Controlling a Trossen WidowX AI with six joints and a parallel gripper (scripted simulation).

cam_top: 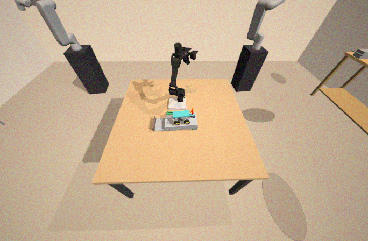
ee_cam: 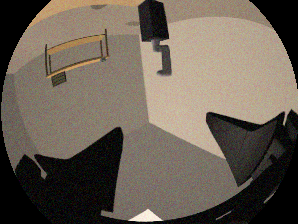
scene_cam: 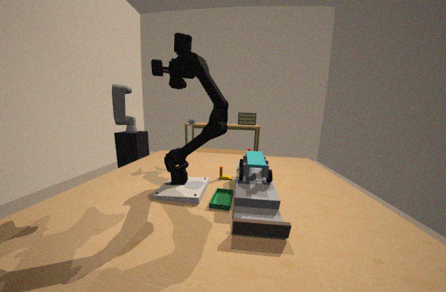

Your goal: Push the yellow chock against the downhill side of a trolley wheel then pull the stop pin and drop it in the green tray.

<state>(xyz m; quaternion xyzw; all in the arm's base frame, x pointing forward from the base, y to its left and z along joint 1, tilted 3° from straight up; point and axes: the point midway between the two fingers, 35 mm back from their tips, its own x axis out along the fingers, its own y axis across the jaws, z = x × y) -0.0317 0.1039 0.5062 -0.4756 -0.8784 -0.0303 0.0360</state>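
Right now the yellow chock is 290 mm ahead of my gripper tip, 40 mm to the right of it and 500 mm below it. From my gripper tip the other things lie so: green tray 280 mm ahead, 250 mm to the right, 530 mm below; teal trolley 410 mm ahead, 160 mm to the right, 410 mm below; red-headed stop pin 400 mm ahead, 60 mm to the right, 390 mm below.
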